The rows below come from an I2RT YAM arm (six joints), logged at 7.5 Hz.
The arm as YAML. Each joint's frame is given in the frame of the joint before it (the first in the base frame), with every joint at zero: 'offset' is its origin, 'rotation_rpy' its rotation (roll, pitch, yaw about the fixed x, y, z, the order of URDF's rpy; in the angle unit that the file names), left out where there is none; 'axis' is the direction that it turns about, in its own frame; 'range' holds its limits. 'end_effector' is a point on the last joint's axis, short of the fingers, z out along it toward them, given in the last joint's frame.
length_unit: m
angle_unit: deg
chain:
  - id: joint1
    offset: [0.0, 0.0, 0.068]
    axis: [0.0, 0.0, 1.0]
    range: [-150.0, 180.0]
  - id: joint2
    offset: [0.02, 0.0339, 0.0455]
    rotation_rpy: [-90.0, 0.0, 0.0]
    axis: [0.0, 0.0, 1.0]
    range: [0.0, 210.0]
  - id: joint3
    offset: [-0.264, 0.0, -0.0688]
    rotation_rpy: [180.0, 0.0, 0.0]
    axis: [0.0, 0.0, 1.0]
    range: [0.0, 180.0]
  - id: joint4
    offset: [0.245, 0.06, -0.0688]
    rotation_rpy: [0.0, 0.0, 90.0]
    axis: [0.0, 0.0, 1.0]
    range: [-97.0, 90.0]
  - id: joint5
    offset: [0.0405, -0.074, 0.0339]
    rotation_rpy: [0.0, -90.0, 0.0]
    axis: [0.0, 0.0, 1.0]
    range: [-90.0, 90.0]
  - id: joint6
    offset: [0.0, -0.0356, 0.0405]
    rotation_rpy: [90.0, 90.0, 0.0]
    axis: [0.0, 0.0, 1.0]
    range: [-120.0, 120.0]
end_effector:
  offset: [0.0, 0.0, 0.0]
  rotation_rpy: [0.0, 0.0, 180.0]
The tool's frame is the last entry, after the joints.
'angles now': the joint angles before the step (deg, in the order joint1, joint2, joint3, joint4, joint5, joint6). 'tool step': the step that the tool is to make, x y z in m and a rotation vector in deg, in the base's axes. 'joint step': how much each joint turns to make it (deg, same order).
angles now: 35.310 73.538 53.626 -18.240 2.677 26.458
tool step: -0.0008 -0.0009 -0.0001 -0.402 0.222 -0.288
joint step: -0.012 -0.170 -0.002 -0.583 0.340 0.014
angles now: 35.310 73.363 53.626 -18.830 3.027 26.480
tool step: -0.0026 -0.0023 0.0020 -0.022 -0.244 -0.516
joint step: -0.014 -0.894 -0.224 -0.494 0.492 0.188
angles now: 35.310 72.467 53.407 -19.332 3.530 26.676
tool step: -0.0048 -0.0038 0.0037 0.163 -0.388 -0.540
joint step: -0.007 -1.602 -0.367 -0.841 0.476 0.259
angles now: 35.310 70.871 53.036 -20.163 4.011 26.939
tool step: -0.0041 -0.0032 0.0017 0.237 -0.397 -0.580
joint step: 0.014 -1.359 -0.642 -0.281 0.491 0.336
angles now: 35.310 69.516 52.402 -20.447 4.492 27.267
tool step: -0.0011 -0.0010 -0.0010 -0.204 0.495 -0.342
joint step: -0.014 -0.194 -0.164 -0.576 0.186 0.296
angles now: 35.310 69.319 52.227 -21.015 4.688 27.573
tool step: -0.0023 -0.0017 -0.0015 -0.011 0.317 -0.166
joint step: -0.011 -0.585 -0.610 -0.259 0.014 0.234
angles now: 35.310 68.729 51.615 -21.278 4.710 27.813
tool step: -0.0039 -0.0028 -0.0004 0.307 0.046 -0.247
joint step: -0.004 -1.172 -0.843 -0.219 0.018 0.369
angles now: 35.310 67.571 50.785 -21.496 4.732 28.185
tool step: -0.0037 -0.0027 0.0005 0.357 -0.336 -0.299
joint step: 0.011 -1.229 -0.769 -0.002 0.184 0.269
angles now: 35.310 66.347 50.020 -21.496 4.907 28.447
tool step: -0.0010 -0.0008 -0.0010 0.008 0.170 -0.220
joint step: -0.002 -0.256 -0.324 -0.085 0.108 0.218
